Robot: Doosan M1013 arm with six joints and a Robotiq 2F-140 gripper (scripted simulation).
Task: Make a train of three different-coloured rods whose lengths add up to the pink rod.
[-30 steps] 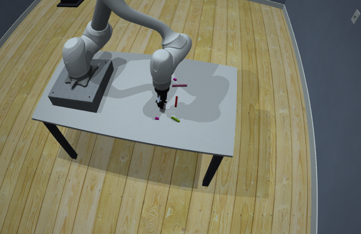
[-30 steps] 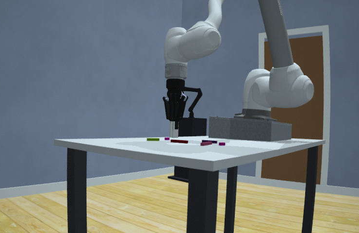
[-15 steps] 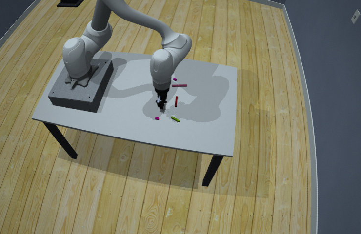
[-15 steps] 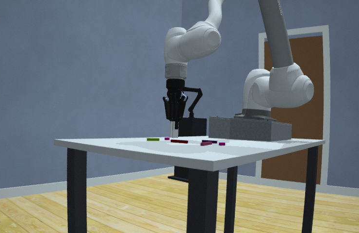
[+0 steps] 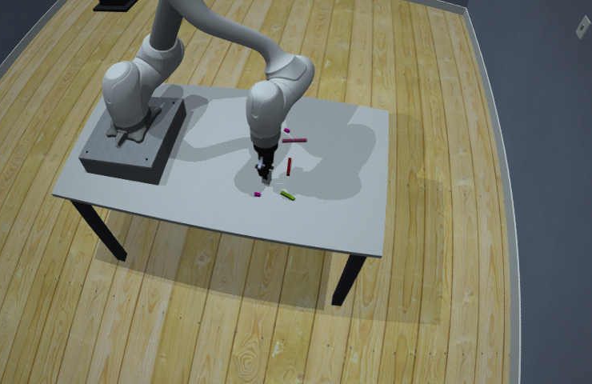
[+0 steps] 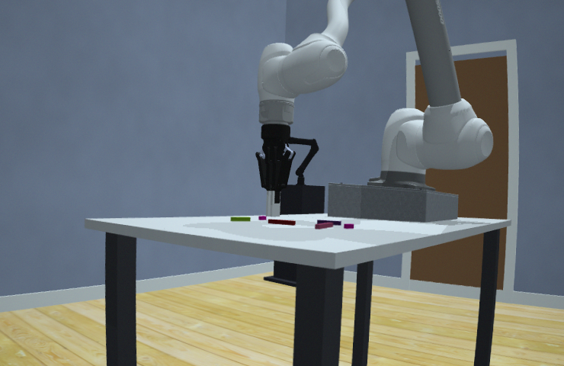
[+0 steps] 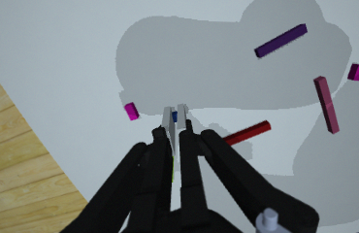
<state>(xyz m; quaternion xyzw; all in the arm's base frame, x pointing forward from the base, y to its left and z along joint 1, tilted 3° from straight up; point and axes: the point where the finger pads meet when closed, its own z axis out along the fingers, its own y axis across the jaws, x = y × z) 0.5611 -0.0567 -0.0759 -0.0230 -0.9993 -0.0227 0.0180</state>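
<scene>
My gripper is now 20 cm to the right of the pink rod, 4 cm short of it and 4 cm above it. From my hand the other things lie so: red rod: 8 cm to the left, 5 cm ahead, 4 cm below; then blue rod: 3 cm below; then lime rod: 8 cm ahead, 4 cm below, 3 cm to the right.
</scene>
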